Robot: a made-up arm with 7 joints. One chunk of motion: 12 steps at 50 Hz.
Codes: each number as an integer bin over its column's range. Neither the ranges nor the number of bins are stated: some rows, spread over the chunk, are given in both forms.
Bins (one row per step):
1: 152 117 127 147 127 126 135
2: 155 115 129 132 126 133 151
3: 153 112 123 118 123 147 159
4: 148 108 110 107 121 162 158
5: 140 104 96 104 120 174 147
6: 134 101 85 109 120 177 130
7: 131 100 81 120 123 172 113
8: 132 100 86 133 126 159 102
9: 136 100 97 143 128 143 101
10: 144 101 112 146 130 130 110
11: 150 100 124 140 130 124 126
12: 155 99 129 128 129 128 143
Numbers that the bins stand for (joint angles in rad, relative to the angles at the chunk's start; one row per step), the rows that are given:
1: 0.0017 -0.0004 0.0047 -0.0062 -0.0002 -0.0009 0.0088
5: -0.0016 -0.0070 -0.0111 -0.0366 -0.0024 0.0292 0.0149
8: -0.0038 -0.0090 -0.0162 -0.0161 -0.0005 0.0198 -0.0080
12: 0.0025 -0.0095 0.0058 -0.0196 0.0005 0.0003 0.0129
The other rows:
2: 0.0025 -0.0014 0.0058 -0.0168 -0.0005 0.0035 0.0170
3: 0.0020 -0.0029 0.0027 -0.0267 -0.0014 0.0122 0.0211
4: 0.0006 -0.0049 -0.0039 -0.0345 -0.0020 0.0216 0.0205
6: -0.0032 -0.0085 -0.0167 -0.0331 -0.0024 0.0311 0.0063
7: -0.0040 -0.0090 -0.0187 -0.0253 -0.0014 0.0279 -0.0024
9: -0.0027 -0.0090 -0.0105 -0.0091 0.0002 0.0097 -0.0085
10: -0.0005 -0.0085 -0.0029 -0.0069 0.0008 0.0016 -0.0039
11: 0.0012 -0.0090 0.0032 -0.0112 0.0008 -0.0022 0.0042

